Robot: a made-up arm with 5 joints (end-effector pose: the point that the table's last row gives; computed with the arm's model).
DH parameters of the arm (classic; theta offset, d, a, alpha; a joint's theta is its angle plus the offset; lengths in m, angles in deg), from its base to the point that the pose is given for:
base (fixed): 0 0 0.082 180
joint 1: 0 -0.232 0.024 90
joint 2: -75.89 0 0.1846 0
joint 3: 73.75 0 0.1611 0
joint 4: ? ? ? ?
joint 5: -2.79 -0.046 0 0
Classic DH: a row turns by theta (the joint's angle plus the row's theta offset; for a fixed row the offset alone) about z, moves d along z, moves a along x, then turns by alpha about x.
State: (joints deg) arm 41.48 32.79 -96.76 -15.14 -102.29
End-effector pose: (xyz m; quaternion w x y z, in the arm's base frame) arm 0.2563 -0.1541 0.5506 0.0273 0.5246 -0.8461 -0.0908
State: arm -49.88 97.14 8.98 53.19 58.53
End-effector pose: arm 0.1555 0.0873 -0.0075 0.4973 0.0291 0.5678 0.6553
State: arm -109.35 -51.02 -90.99 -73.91 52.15
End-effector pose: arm 0.1664 -0.2403 0.4470 0.1645 -0.2272 0.3937 0.8754
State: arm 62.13 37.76 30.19 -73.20 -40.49
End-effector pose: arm 0.2134 -0.2484 0.2032 0.4083 -0.1210 -0.7288 -0.5361
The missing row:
joint 4: -87.87 0 0 90
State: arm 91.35 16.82 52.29 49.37 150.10
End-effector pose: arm 0.0782 -0.1599 0.2017 0.8560 0.2144 -0.1205 0.4548
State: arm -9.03 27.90 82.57 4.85 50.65
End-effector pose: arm 0.1583 0.0121 0.1747 0.8579 0.0728 0.2066 0.4647
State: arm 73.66 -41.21 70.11 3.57 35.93
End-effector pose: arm 0.1165 -0.1176 0.2991 0.8223 -0.3864 -0.2870 -0.3035
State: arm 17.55 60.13 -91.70 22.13 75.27
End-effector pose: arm 0.4453 -0.1149 0.3791 0.5736 -0.5396 -0.5393 0.2982
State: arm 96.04 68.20 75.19 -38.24 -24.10
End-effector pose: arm 0.0747 -0.0689 0.1115 0.4735 0.0748 0.1085 -0.8709
